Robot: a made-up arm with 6 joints.
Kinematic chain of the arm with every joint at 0, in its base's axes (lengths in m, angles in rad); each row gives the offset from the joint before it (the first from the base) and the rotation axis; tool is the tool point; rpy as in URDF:
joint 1: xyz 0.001 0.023 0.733 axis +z
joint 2: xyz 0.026 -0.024 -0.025 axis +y
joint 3: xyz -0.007 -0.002 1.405 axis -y
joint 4: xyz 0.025 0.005 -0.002 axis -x
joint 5: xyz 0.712 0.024 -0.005 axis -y
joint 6: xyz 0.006 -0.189 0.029 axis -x
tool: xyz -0.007 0.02 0.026 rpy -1.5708 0 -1.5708
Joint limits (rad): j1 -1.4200..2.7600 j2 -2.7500..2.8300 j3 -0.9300..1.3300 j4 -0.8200..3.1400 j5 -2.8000..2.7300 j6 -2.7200..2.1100
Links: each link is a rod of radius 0.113 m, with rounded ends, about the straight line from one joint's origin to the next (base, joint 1, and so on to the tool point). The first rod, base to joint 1, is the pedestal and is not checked.
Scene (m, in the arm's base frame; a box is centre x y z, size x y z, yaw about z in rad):
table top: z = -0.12
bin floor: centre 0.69 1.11 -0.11 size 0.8 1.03 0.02 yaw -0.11
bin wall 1: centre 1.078 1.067 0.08 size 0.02 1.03 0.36 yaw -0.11
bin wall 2: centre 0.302 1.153 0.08 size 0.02 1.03 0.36 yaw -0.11
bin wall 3: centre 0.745 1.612 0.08 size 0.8 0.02 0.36 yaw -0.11
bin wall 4: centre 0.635 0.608 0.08 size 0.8 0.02 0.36 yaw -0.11
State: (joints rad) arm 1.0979 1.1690 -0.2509 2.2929 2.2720 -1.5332
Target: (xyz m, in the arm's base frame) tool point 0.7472 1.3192 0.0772
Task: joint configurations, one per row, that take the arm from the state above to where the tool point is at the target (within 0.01 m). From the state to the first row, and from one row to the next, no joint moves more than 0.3 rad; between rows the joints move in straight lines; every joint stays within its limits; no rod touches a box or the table.
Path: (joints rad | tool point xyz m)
1: 1.0491 1.3417 -0.2261 2.2815 2.2788 -1.5352 | 0.7151 1.4141 0.3347
2: 1.0002 1.5144 -0.2013 2.2701 2.2856 -1.5373 | 0.7472 1.3192 0.0772

